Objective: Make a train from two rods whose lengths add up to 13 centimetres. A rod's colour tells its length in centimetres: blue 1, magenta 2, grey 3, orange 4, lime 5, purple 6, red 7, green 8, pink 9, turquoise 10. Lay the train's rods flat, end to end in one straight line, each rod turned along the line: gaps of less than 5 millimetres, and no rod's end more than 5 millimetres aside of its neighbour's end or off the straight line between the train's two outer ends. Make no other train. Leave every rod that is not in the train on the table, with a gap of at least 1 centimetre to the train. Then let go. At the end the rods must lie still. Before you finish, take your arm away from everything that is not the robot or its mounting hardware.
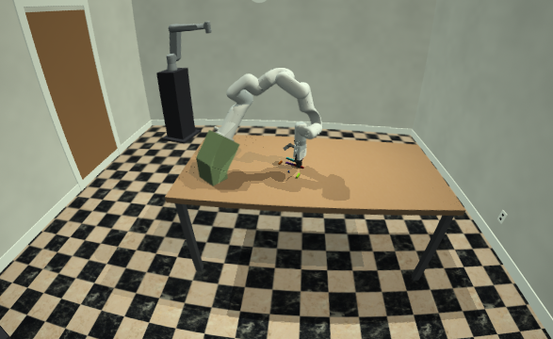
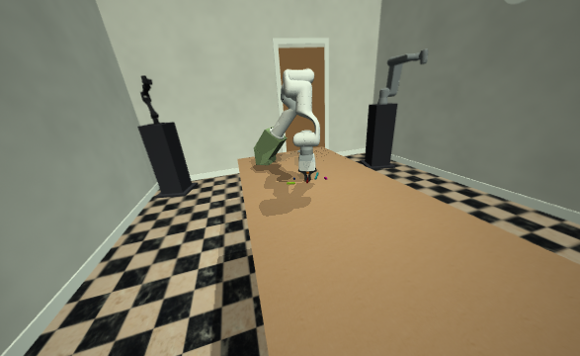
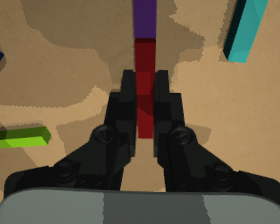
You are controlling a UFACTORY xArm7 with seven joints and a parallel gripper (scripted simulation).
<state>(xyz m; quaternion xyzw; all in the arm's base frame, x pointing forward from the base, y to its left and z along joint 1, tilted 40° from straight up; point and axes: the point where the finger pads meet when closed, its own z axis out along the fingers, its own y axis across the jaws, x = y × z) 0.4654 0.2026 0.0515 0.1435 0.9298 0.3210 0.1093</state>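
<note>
My hand is 2 cm above the red rod. The rest, counted from my hand: small blue rod: 8 cm to the right, 4 cm behind, 2 cm below; purple rod: 7 cm behind, 2 cm below, 1 cm to the left; turquoise rod: 6 cm to the left, 6 cm behind, 2 cm below.
</note>
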